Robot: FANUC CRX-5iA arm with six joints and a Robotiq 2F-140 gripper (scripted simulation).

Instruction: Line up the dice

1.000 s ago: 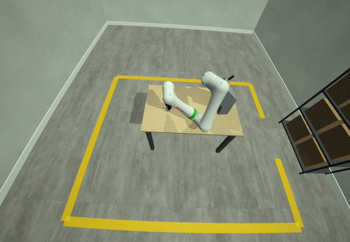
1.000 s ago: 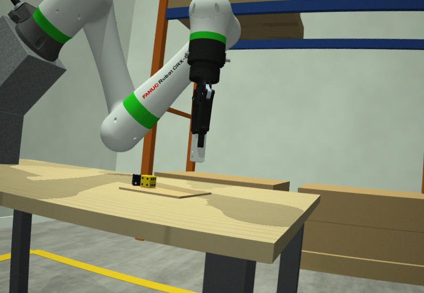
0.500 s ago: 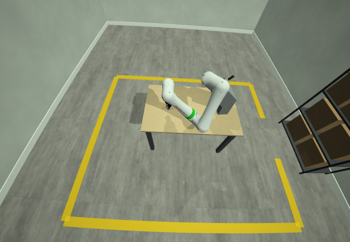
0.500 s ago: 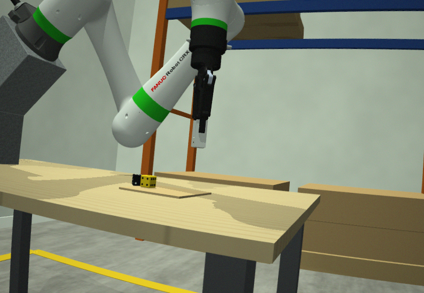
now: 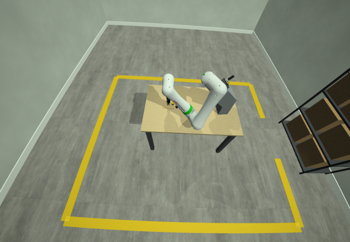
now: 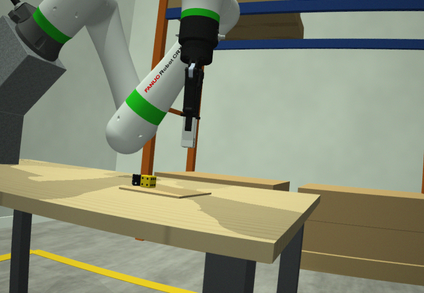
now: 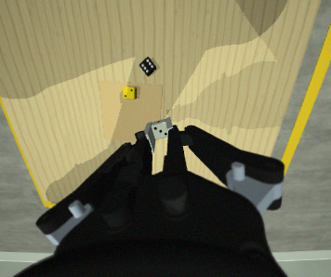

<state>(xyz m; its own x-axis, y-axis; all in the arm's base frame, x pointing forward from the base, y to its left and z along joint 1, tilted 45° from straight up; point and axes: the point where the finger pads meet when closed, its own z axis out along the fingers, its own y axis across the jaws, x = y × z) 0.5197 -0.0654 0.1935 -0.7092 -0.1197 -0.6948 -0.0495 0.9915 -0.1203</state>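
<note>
Right now my hand is 20 mm past the tan mat, 70 mm to the left of it and 130 mm above it. The rest, counted from my hand: black die 110 mm behind, 10 mm to the right, 120 mm below; white die 20 mm below; yellow die 70 mm behind, 60 mm to the right, 120 mm below.
</note>
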